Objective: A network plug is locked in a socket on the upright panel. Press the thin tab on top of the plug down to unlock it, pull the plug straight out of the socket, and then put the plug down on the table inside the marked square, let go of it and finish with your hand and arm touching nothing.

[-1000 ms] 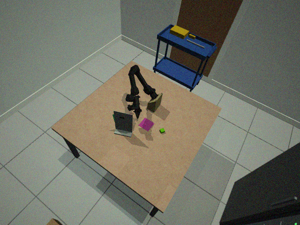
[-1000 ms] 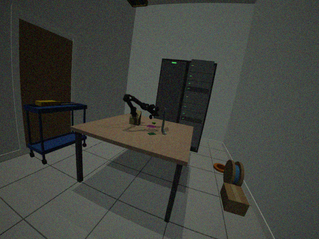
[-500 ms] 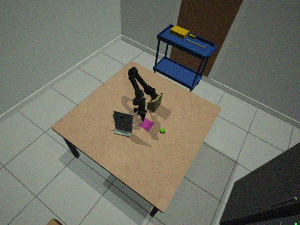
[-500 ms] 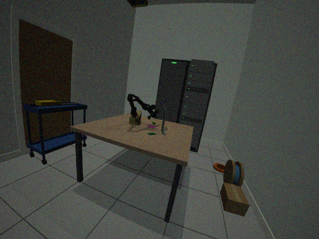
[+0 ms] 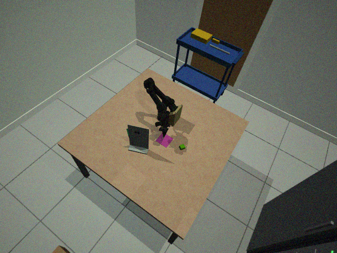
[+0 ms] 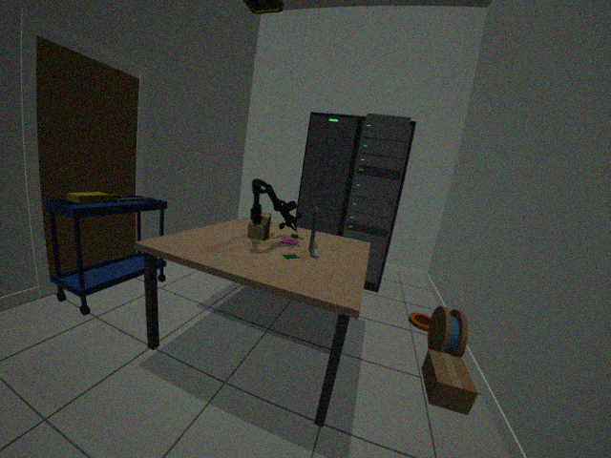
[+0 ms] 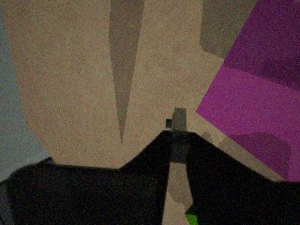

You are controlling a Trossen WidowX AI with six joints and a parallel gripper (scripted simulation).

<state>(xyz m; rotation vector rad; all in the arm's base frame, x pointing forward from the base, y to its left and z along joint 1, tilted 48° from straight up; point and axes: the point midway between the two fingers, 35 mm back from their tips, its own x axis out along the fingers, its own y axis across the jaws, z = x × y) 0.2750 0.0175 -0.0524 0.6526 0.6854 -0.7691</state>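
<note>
Now: gripper tip 10 cm above the magenta marked square and 3 cm past it. Round my gripper tip: network plug: right at my gripper tip; then upright panel: 17 cm ahead, 16 cm to the right, 4 cm above.
</note>
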